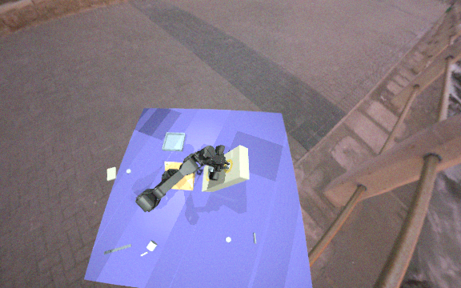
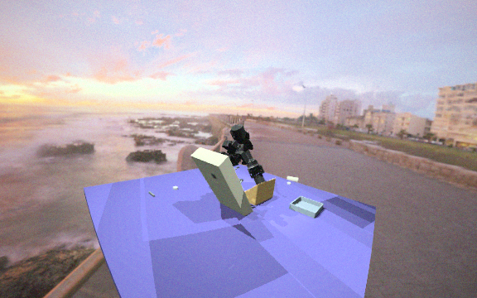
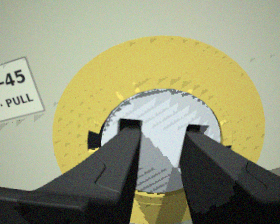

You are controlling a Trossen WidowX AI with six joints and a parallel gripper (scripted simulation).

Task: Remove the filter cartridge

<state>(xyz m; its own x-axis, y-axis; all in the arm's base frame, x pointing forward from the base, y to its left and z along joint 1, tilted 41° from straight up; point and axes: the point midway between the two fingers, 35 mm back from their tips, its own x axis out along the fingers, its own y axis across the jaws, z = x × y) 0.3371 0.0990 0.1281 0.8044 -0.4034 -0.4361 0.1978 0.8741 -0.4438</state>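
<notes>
My gripper tip is now 10 mm short of the round filter cartridge and 10 mm above it. The rest, counted from my gripper tip: service panel 80 mm below, 40 mm behind; light-blue tray 420 mm behind, 290 mm to the left, 220 mm below; thin stick 370 mm to the right, 230 mm below, 160 mm ahead.
</notes>
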